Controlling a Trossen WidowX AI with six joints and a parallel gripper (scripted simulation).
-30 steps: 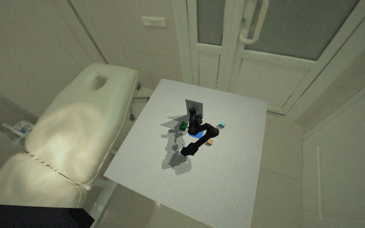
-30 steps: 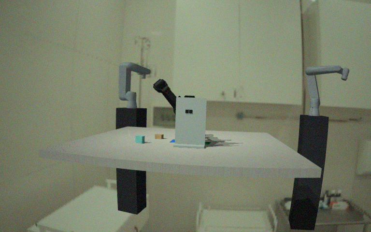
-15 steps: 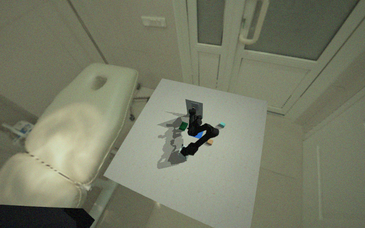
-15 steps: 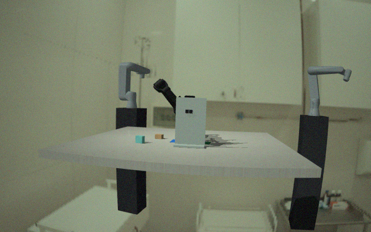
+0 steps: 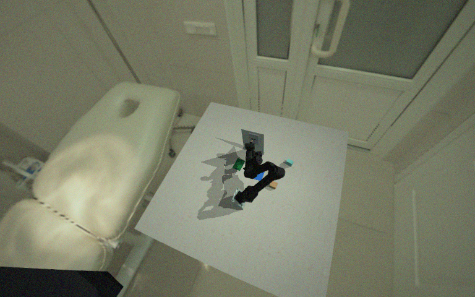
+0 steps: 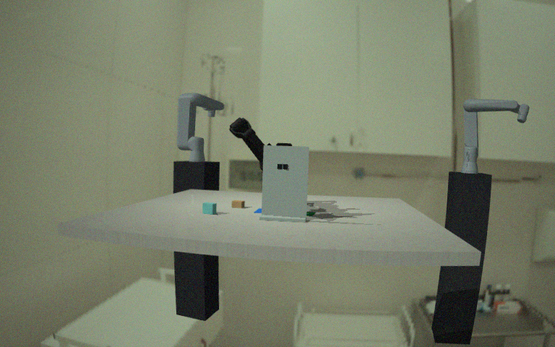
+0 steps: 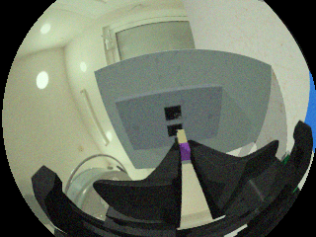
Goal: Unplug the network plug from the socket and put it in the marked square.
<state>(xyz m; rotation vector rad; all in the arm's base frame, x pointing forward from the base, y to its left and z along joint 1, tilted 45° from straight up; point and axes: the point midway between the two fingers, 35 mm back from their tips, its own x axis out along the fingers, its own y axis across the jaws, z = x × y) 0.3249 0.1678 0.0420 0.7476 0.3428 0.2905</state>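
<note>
The blue square is 19 cm below my gripper tip, 12 cm behind it and 9 cm to the right of it. The rest, counted from my gripper tip: network plug right at my gripper tip; grey panel 7 cm below, 4 cm ahead.
</note>
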